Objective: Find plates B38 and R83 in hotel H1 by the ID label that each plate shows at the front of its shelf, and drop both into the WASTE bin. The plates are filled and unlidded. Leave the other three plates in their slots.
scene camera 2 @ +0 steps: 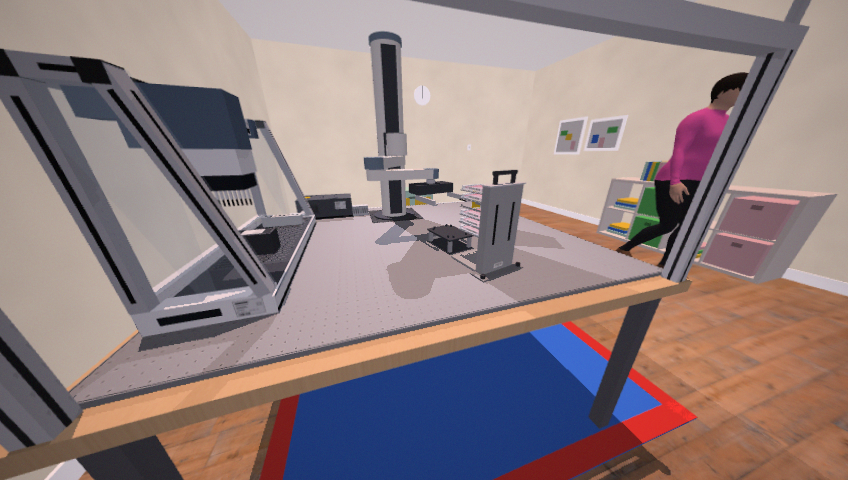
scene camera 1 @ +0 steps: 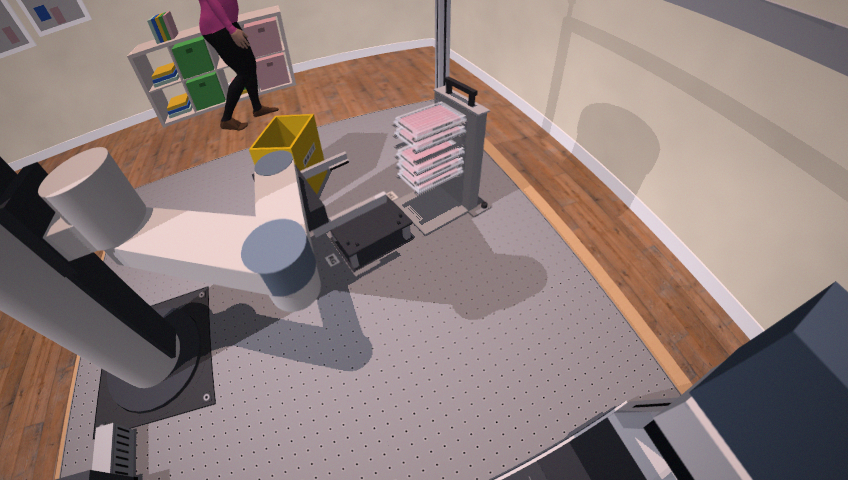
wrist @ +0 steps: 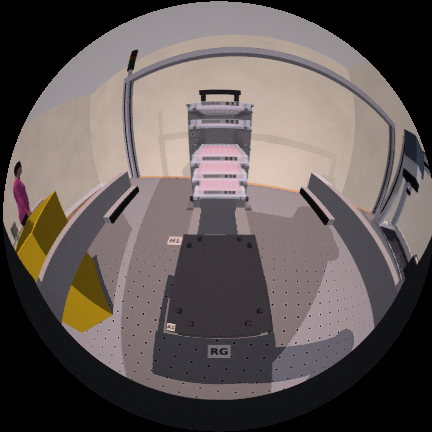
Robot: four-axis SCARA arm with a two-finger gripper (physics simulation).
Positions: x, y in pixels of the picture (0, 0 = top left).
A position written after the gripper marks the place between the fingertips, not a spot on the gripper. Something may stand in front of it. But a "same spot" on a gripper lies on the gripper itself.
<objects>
gripper: scene camera 2; scene camera 1; wrist 218, 175
same spot on gripper: [scene camera 2: 431, 186] = [scene camera 1: 309, 185]
</objects>
